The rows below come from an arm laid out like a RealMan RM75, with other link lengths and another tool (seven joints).
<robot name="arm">
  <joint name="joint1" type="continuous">
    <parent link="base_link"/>
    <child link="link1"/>
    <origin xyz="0 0 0.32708"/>
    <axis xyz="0 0 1"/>
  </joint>
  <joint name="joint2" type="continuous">
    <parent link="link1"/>
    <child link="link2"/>
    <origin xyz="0 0 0"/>
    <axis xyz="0 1 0"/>
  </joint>
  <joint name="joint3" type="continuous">
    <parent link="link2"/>
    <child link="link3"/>
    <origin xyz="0 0 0.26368"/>
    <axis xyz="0 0 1"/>
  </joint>
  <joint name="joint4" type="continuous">
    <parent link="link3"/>
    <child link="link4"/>
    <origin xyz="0 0 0"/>
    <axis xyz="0 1 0"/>
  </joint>
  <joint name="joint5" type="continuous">
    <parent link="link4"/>
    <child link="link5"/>
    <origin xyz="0 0 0.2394"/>
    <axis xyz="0 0 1"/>
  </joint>
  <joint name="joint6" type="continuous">
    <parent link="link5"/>
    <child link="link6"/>
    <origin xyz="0 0 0"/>
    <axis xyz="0 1 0"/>
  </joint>
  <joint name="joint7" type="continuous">
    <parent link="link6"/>
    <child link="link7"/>
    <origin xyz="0 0 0.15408"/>
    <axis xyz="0 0 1"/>
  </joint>
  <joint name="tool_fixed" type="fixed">
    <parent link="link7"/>
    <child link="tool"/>
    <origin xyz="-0.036 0.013 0.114" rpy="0 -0.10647 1.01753"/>
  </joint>
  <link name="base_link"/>
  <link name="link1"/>
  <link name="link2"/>
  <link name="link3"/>
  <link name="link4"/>
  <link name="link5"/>
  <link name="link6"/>
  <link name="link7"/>
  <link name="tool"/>
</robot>
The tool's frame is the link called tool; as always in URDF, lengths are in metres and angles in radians. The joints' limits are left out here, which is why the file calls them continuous.
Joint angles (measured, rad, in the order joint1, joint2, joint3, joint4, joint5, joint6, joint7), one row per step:
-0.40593, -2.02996, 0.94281, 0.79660, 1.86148, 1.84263, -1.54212
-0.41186, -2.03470, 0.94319, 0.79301, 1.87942, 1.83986, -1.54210
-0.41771, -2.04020, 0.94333, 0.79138, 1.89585, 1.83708, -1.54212
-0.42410, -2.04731, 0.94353, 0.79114, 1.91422, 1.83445, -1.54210
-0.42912, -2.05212, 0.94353, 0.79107, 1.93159, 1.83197, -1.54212
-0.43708, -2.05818, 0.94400, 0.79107, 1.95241, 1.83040, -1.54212
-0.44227, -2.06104, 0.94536, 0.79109, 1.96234, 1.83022, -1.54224
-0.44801, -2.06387, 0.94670, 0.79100, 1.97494, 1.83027, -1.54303
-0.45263, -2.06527, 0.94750, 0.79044, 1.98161, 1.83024, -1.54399
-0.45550, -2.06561, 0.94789, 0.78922, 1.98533, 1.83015, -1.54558
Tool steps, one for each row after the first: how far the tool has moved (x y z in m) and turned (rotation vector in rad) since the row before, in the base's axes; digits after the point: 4 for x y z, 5 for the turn. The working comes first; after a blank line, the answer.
Tool pose at each row, in the base's axes (x y z in m, rotation vector in rad; the steps are taken from these numbers as rounded here):
-0.2362, 0.2828, -0.0230, -2.76368, 0.79978, -0.53179
-0.2373, 0.2814, -0.0266, -2.77894, 0.80328, -0.52351
-0.2377, 0.2804, -0.0301, -2.79159, 0.80863, -0.51608
-0.2378, 0.2792, -0.0340, -2.80499, 0.81657, -0.50833
-0.2389, 0.2781, -0.0370, -2.81776, 0.82317, -0.49773
-0.2393, 0.2768, -0.0405, -2.83325, 0.83521, -0.48695
-0.2391, 0.2762, -0.0423, -2.84137, 0.84406, -0.48244
-0.2394, 0.2753, -0.0442, -2.85217, 0.85317, -0.47572
-0.2391, 0.2751, -0.0452, -2.85810, 0.85912, -0.47249
-0.2391, 0.2750, -0.0457, -2.86247, 0.86047, -0.47071

-0.0011, -0.0014, -0.0036, -0.01132, 0.01090, -0.00115
-0.0004, -0.0010, -0.0035, -0.00953, 0.00967, -0.00258
-0.0001, -0.0012, -0.0039, -0.01047, 0.01044, -0.00429
-0.0011, -0.0011, -0.0030, -0.00883, 0.01167, -0.00315
-0.0004, -0.0013, -0.0035, -0.01205, 0.01339, -0.00670
0.0002, -0.0006, -0.0018, -0.00710, 0.00664, -0.00529
-0.0003, -0.0009, -0.0019, -0.00886, 0.00891, -0.00518
0.0003, -0.0002, -0.0010, -0.00518, 0.00472, -0.00350
0.0000, -0.0001, -0.0005, -0.00355, 0.00277, -0.00059

